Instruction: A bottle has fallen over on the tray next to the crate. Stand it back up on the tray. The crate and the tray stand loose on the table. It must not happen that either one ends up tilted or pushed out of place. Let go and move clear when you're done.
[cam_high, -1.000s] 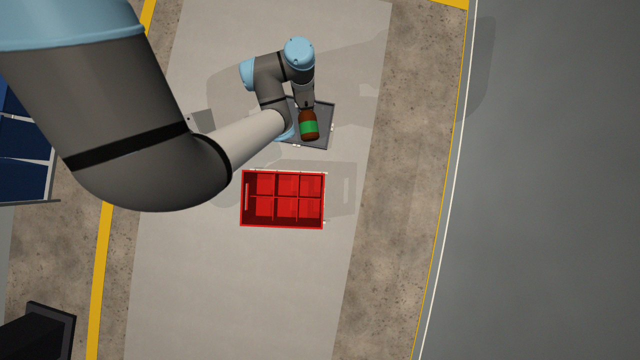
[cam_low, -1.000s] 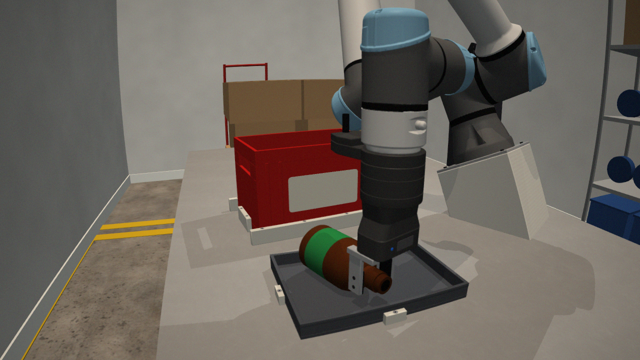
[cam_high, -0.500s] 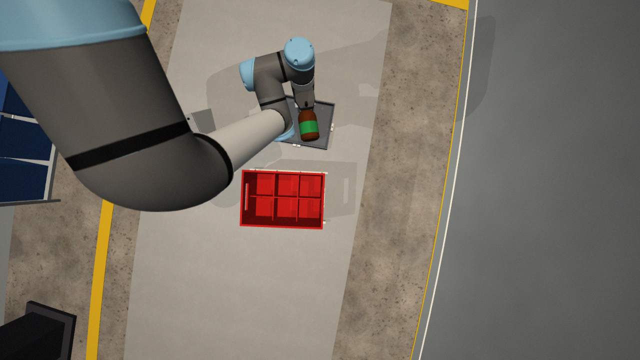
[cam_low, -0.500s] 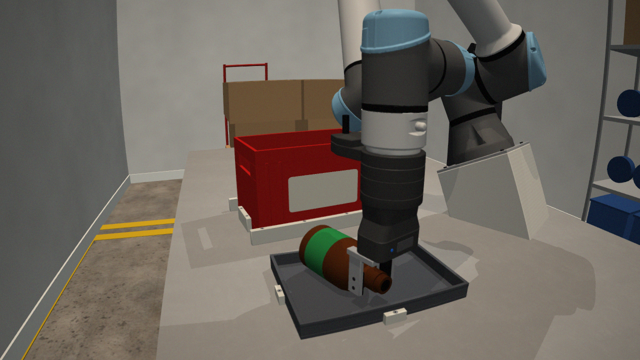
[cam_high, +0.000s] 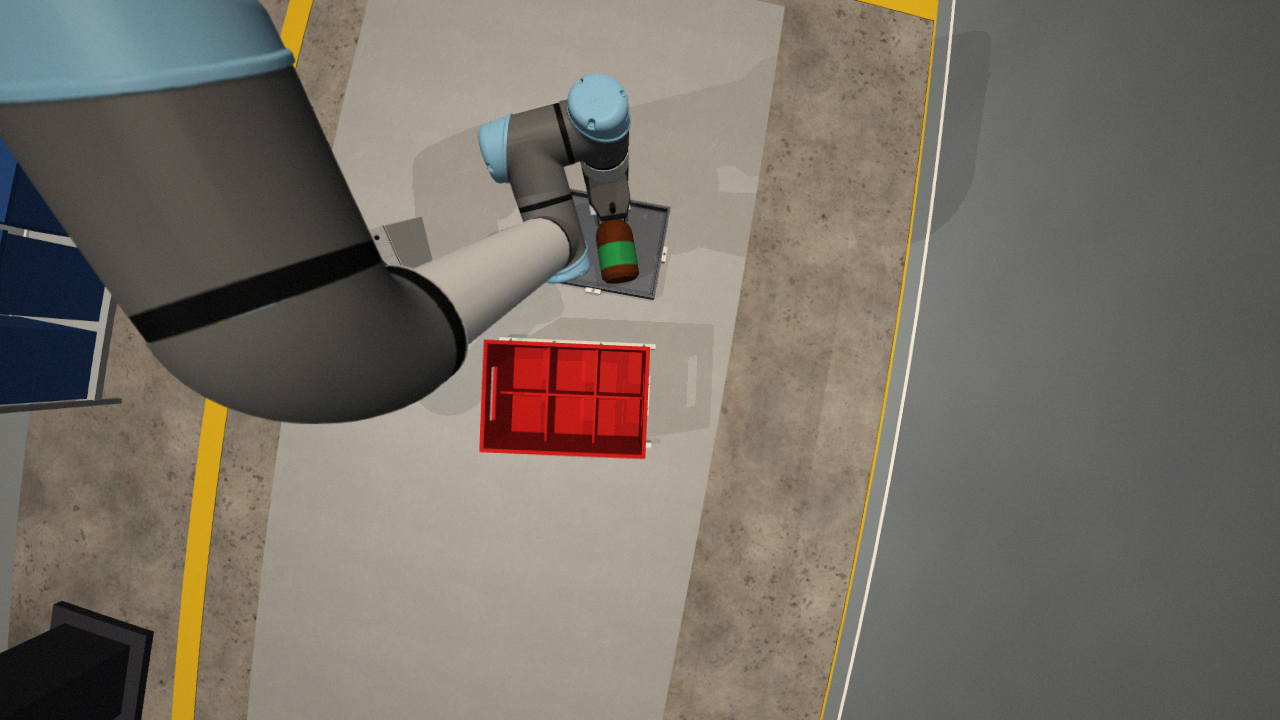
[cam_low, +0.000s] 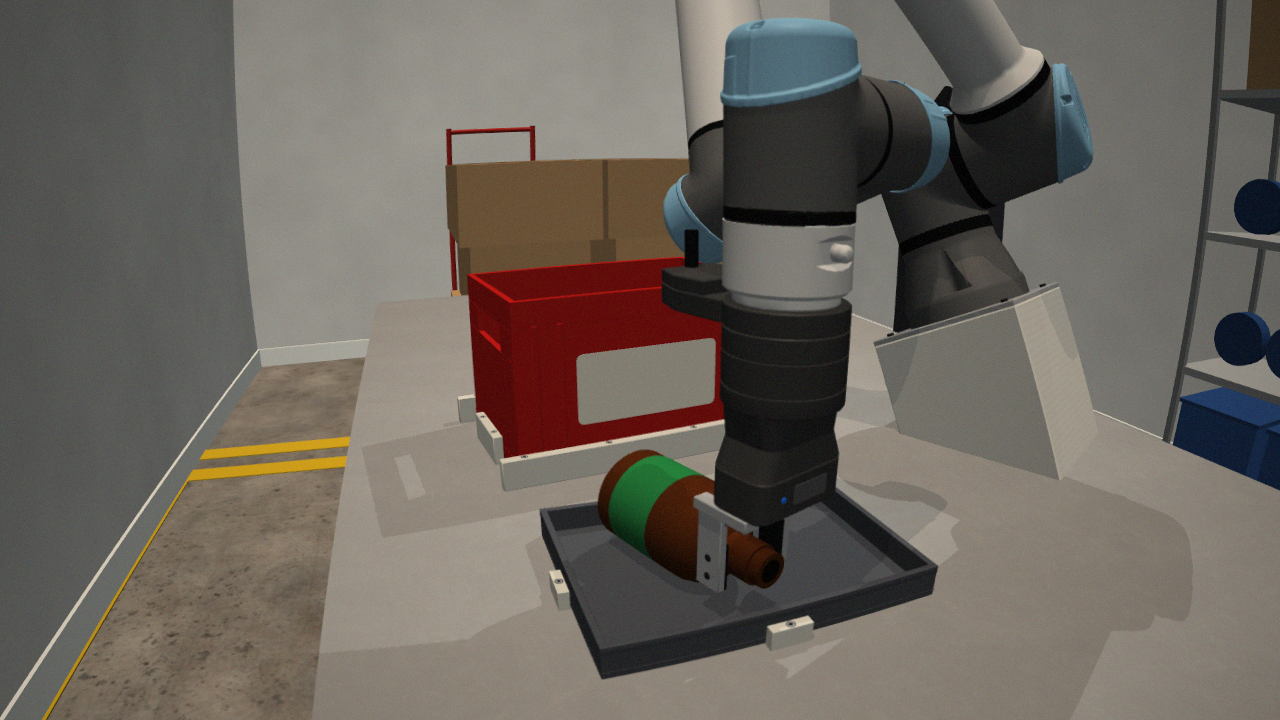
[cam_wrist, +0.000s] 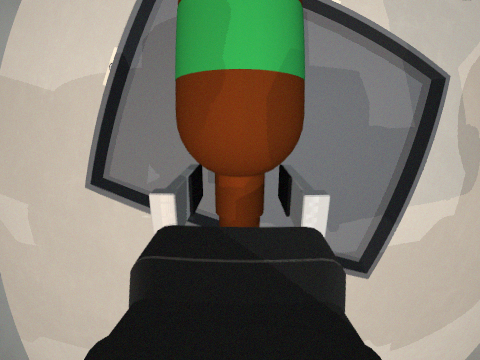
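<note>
Right now my hand is 5 cm to the left of the bottle, 2 cm short of it and 1 cm above it. From my hand the other things lie so: red crate 36 cm to the right, 4 cm above, 2 cm ahead; then dark grey tray 5 cm to the right, 3 cm below, 1 cm behind.
</note>
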